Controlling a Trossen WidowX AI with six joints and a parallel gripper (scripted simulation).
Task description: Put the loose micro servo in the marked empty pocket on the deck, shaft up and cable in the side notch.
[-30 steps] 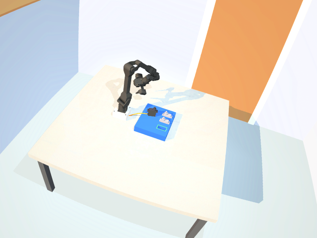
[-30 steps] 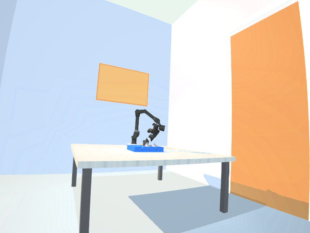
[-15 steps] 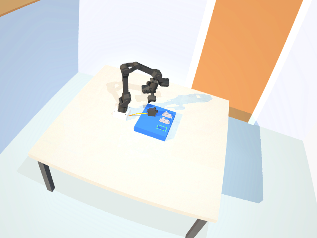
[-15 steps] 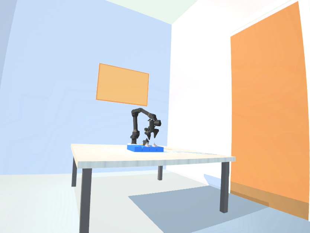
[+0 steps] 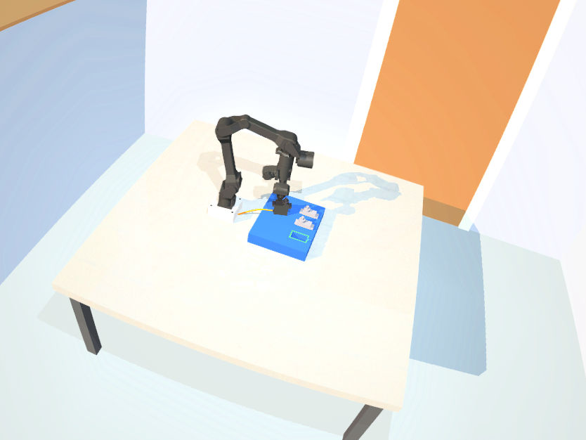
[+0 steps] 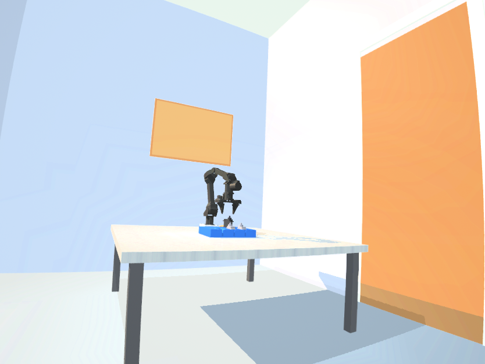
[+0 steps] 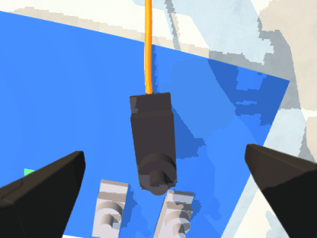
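My gripper tip is 2 cm short of the blue deck, 3 cm to the left of it and 11 cm above it.
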